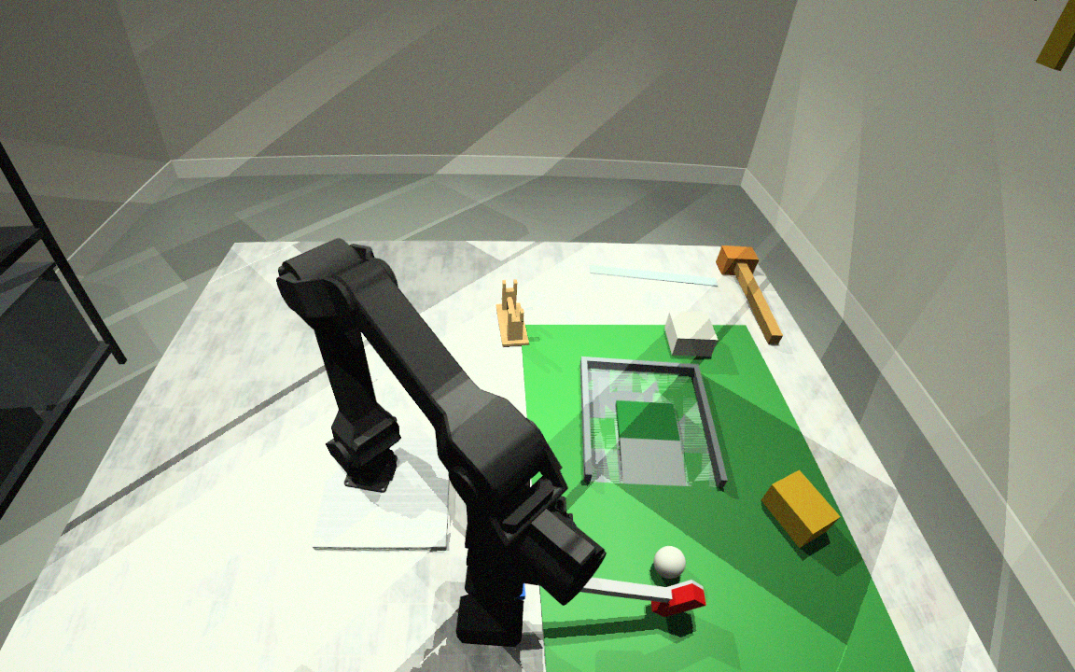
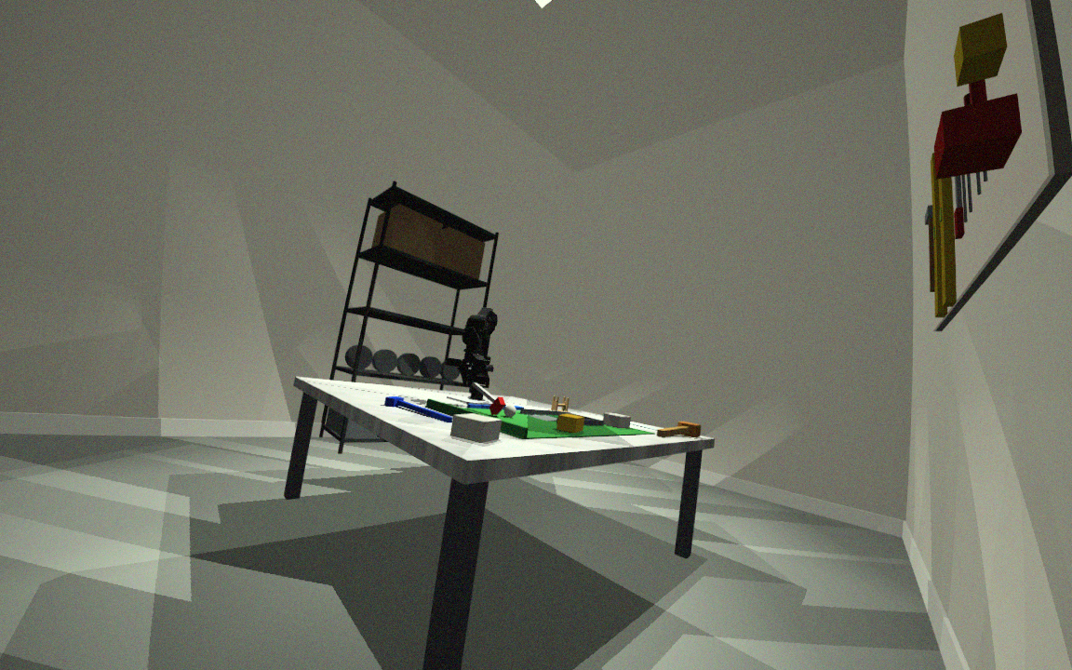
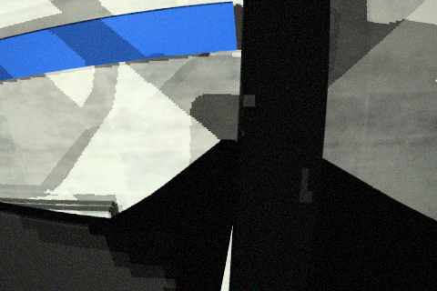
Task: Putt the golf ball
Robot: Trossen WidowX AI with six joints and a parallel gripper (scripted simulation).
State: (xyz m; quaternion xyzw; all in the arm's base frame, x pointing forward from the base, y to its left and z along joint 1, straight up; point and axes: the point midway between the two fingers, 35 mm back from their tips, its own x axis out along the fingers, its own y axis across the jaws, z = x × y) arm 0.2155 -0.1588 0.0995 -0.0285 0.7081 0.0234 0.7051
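Right now my gripper tip is 120 mm short of the red putter and 10 mm to the right of it. Round my gripper tip: yellow block (430 mm ahead, 180 mm to the left, 50 mm below); then pale strip (240 mm ahead, 770 mm to the left, 70 mm below); then white golf ball (220 mm ahead, 70 mm to the left, 50 mm below).
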